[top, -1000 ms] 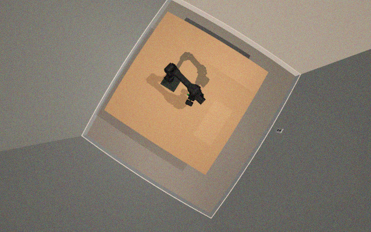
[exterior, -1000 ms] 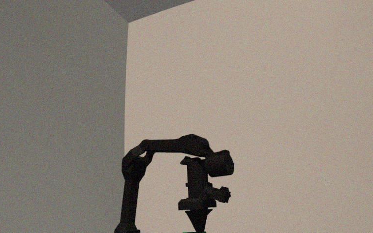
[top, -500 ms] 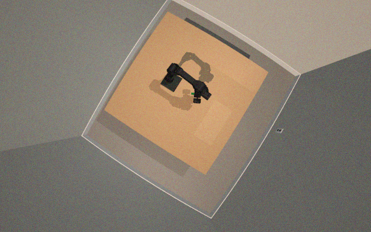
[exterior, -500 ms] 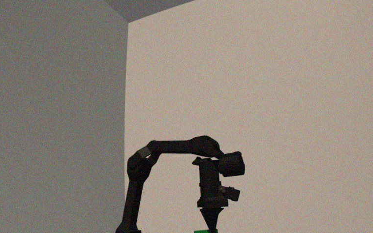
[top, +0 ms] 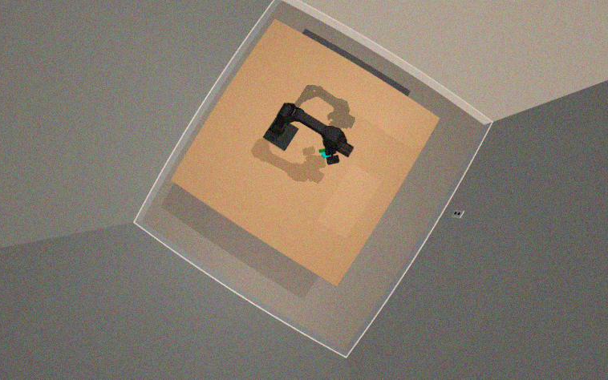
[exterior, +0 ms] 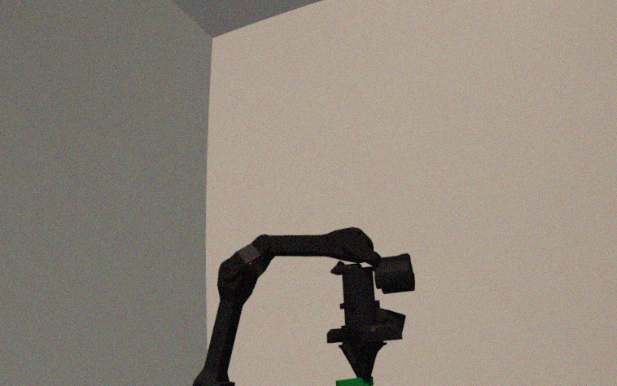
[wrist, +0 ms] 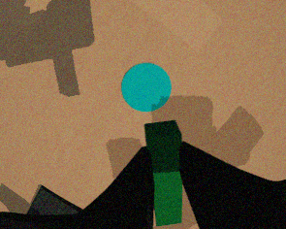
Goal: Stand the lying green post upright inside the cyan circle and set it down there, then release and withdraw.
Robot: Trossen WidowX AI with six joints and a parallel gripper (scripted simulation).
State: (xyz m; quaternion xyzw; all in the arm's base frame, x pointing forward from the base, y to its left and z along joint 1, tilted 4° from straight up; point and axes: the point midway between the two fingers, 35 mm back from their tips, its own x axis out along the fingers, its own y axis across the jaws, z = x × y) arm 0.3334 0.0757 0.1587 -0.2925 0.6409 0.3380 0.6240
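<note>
My gripper tip is now 14 cm above the cyan circle. The rest, counted from my gripper tip: green post (2 cm to the right, 1 cm behind).
</note>
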